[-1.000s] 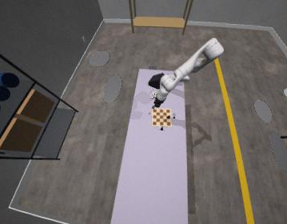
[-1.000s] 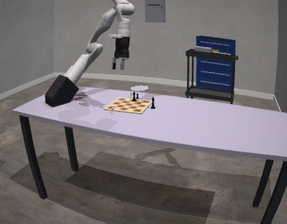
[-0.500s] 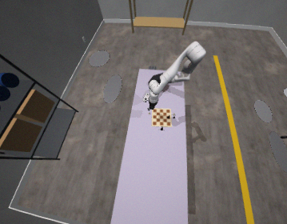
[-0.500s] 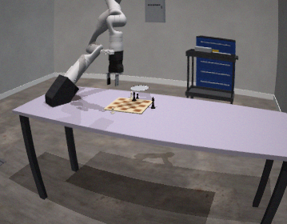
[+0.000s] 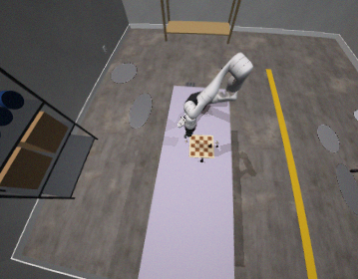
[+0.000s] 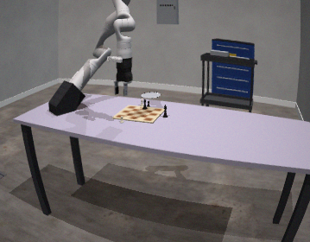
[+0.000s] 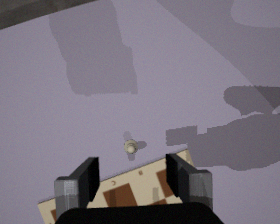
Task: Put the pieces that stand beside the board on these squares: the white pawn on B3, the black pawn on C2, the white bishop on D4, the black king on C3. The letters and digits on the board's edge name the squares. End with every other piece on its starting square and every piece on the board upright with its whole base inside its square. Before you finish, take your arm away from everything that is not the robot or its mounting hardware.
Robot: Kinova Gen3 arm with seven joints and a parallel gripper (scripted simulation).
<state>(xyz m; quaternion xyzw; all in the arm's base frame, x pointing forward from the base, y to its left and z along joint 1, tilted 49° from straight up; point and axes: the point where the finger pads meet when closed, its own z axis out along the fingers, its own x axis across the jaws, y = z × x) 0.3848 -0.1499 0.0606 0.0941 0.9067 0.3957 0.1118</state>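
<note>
Right now my hand is 14 cm above the white pawn. Round my hand: chessboard (1 cm ahead, 14 cm to the left, 15 cm below); then black king (14 cm ahead, 18 cm to the left, 12 cm below); then white bishop (6 cm behind, 27 cm to the left, 13 cm below).
</note>
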